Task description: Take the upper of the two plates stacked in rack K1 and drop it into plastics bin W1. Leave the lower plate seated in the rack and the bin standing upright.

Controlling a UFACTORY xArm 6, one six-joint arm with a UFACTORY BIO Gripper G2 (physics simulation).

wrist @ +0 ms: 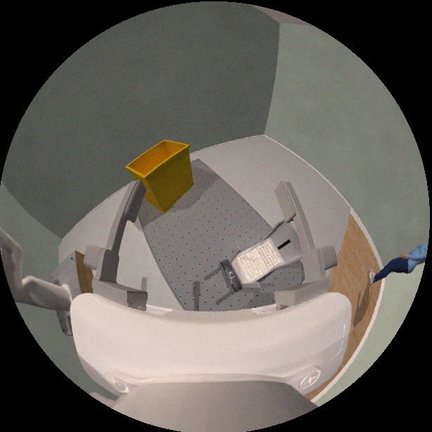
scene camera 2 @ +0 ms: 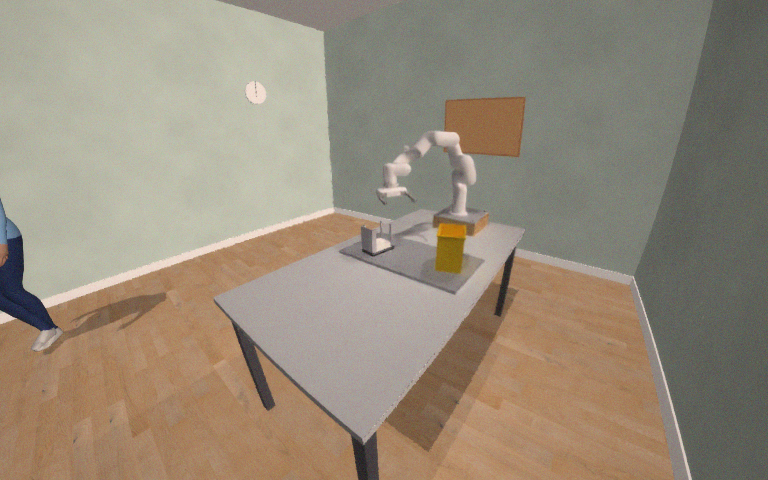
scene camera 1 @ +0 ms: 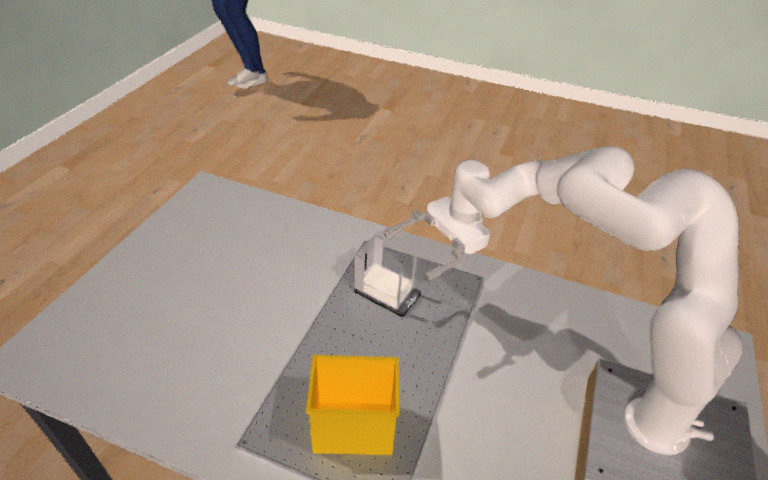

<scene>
yellow plastics bin W1: wrist; scene camera 2 450,243; scene camera 1
same spot on yellow plastics bin W1: (wrist: 165,170) = (scene camera 1: 364,368)
</scene>
